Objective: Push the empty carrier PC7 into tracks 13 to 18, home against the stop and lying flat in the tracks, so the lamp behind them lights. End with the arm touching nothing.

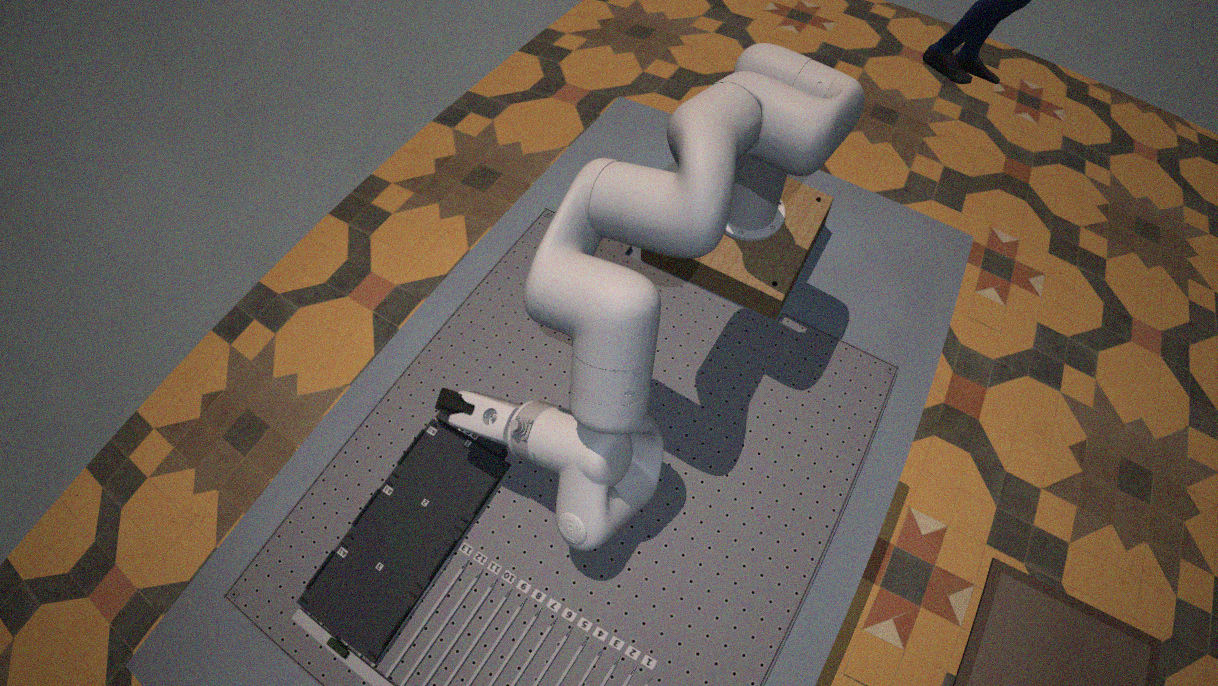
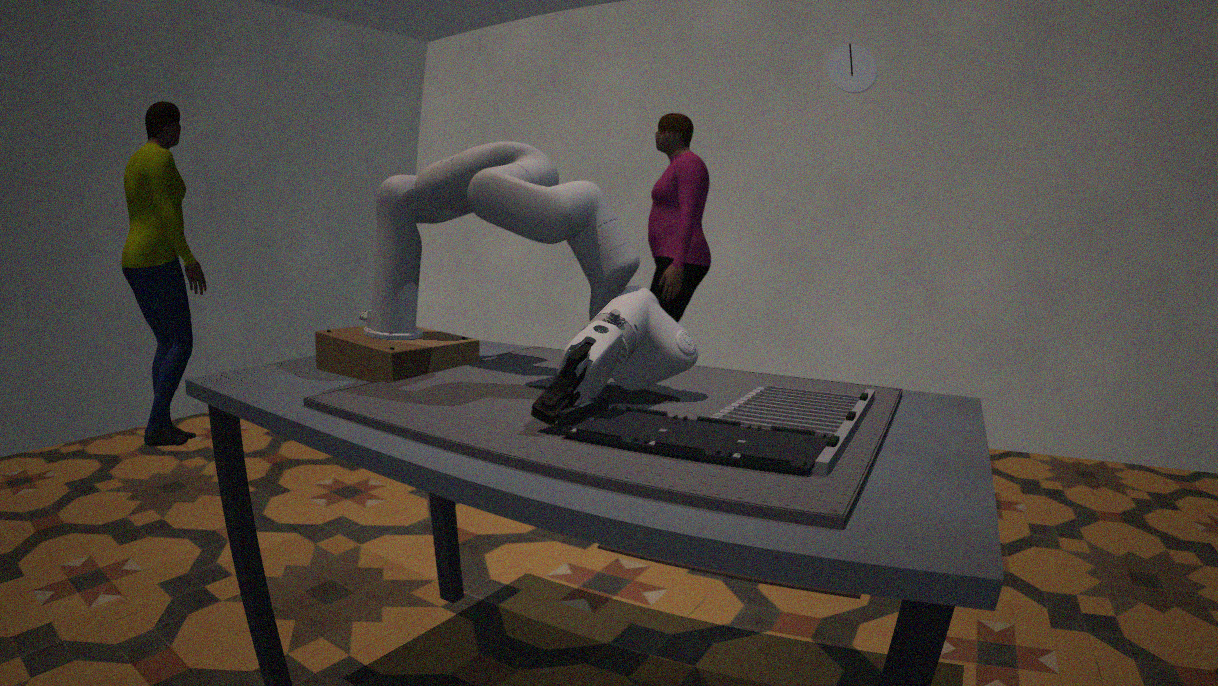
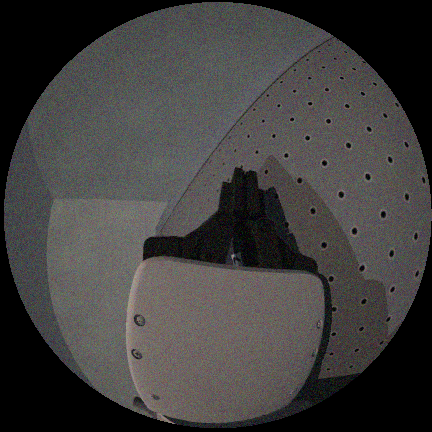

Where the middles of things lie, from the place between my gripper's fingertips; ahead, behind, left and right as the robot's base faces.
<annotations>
Right now the dark carrier PC7 [image 2: 786,450] is 190 mm ahead of my hand, 30 mm to the left of it and 10 mm below it.
</annotations>
